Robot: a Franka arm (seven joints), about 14 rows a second.
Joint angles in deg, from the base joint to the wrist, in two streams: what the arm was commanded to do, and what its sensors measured. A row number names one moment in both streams.
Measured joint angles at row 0:
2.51 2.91 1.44 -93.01 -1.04 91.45 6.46
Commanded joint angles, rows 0 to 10:
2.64 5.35 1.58 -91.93 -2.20 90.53 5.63
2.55 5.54 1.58 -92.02 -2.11 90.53 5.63
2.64 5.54 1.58 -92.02 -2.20 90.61 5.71
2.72 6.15 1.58 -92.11 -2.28 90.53 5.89
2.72 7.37 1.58 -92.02 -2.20 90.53 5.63
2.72 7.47 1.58 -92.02 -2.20 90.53 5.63
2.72 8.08 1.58 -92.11 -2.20 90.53 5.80
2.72 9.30 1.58 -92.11 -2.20 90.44 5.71
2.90 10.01 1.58 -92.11 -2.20 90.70 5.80
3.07 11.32 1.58 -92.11 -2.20 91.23 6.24
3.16 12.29 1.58 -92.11 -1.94 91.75 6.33
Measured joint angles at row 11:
2.70 10.10 1.46 -93.08 -1.14 91.49 6.42
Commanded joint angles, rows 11 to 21:
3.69 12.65 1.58 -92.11 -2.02 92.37 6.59
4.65 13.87 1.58 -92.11 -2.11 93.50 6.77
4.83 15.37 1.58 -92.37 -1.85 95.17 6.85
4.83 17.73 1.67 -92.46 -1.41 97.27 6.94
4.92 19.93 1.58 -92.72 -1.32 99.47 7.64
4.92 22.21 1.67 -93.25 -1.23 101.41 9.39
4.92 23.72 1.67 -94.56 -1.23 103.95 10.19
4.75 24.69 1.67 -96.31 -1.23 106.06 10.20
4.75 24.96 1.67 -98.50 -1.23 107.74 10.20
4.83 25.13 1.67 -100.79 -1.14 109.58 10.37
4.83 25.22 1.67 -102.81 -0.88 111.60 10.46
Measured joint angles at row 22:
4.90 26.85 1.49 -98.19 -1.09 108.30 9.30
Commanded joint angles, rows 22 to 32:
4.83 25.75 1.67 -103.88 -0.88 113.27 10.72
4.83 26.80 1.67 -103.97 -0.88 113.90 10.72
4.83 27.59 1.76 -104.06 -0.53 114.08 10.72
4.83 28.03 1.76 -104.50 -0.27 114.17 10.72
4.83 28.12 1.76 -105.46 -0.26 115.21 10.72
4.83 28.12 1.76 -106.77 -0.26 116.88 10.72
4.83 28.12 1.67 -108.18 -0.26 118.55 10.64
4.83 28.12 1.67 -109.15 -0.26 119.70 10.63
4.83 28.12 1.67 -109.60 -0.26 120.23 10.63
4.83 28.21 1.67 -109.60 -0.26 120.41 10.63
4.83 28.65 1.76 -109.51 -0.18 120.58 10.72
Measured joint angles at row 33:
4.92 28.99 1.50 -108.51 -0.83 119.24 10.16
